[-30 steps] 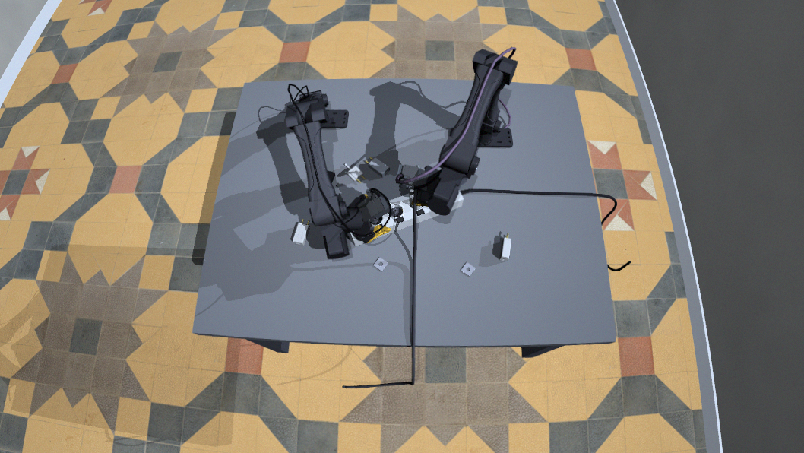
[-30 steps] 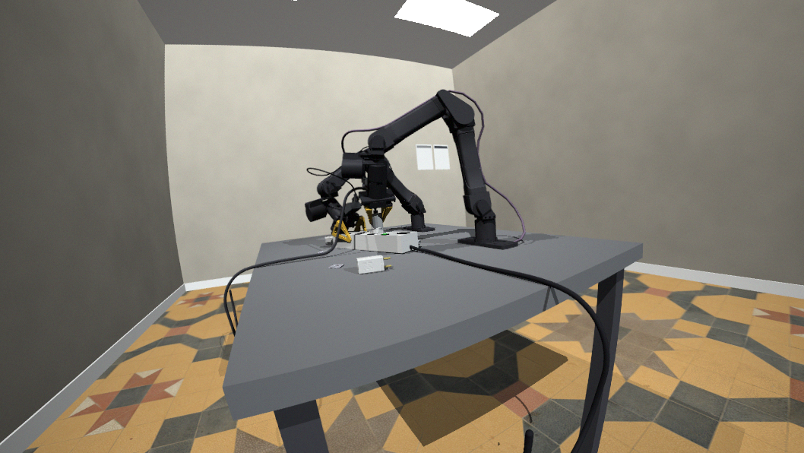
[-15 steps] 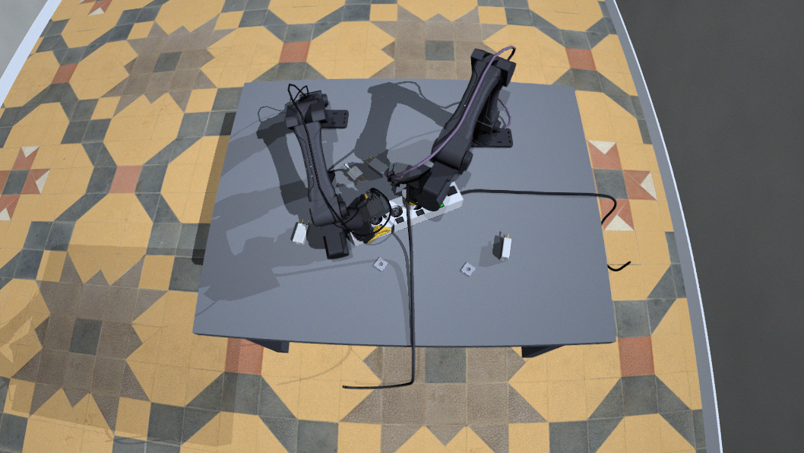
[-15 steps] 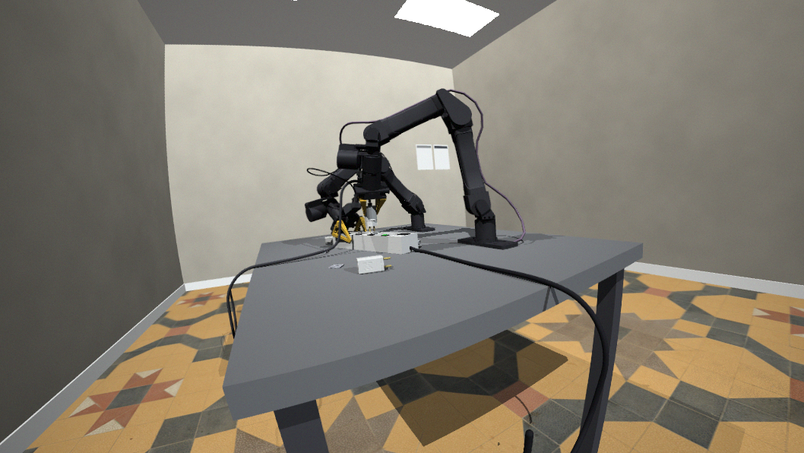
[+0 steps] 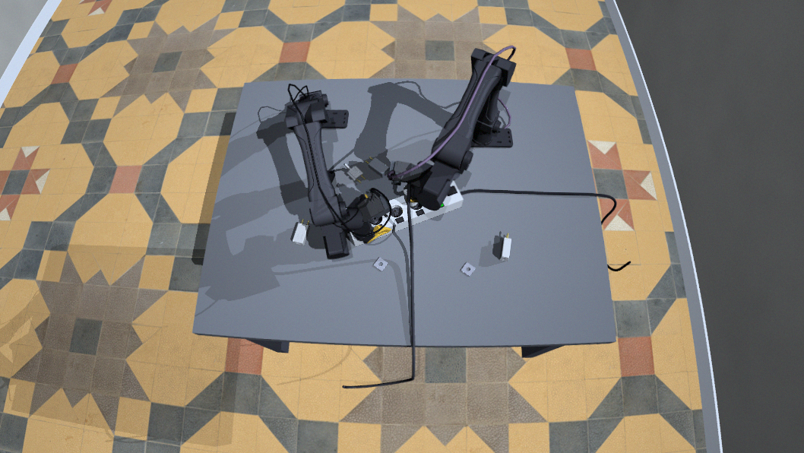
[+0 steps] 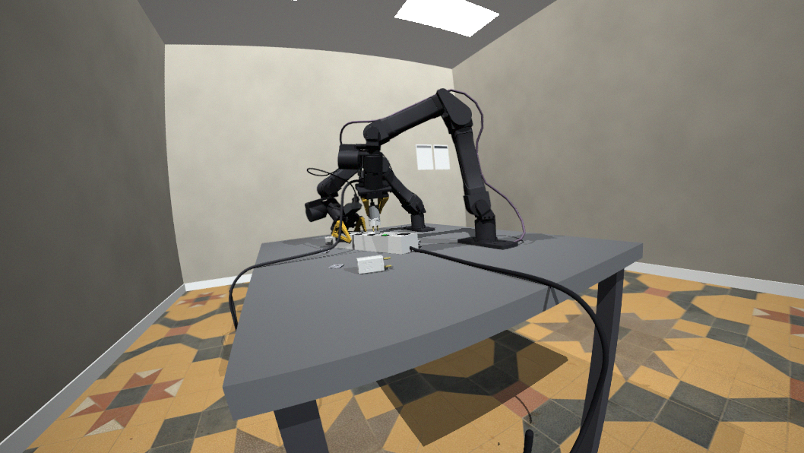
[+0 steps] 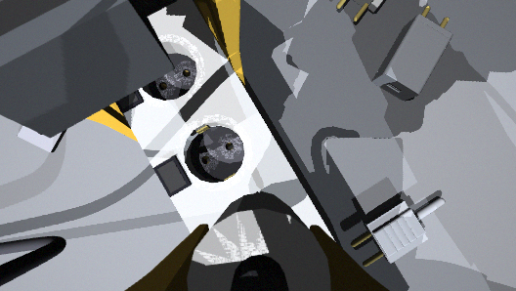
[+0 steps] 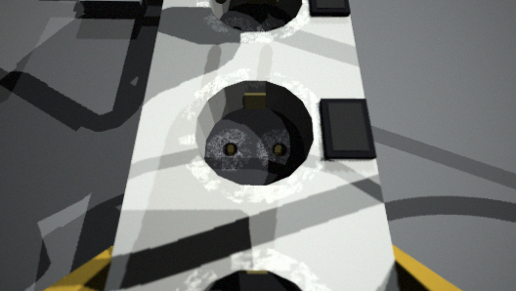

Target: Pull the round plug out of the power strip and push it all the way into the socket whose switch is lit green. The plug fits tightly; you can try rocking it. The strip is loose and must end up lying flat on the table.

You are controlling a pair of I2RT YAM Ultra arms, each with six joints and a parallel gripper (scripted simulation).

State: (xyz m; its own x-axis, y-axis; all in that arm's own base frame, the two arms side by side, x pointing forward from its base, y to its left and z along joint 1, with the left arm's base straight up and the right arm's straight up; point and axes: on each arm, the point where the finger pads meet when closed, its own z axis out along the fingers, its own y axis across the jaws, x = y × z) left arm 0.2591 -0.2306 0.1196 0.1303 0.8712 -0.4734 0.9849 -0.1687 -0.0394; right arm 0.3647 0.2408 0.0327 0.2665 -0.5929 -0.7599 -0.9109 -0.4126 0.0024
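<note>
The grey plug is 120 mm behind my left hand, 110 mm below it and 20 mm to the left of it. The rest, counted from my left hand: dark block 280 mm to the right, 110 mm below, 80 mm behind; then round plug 10 mm below.
</note>
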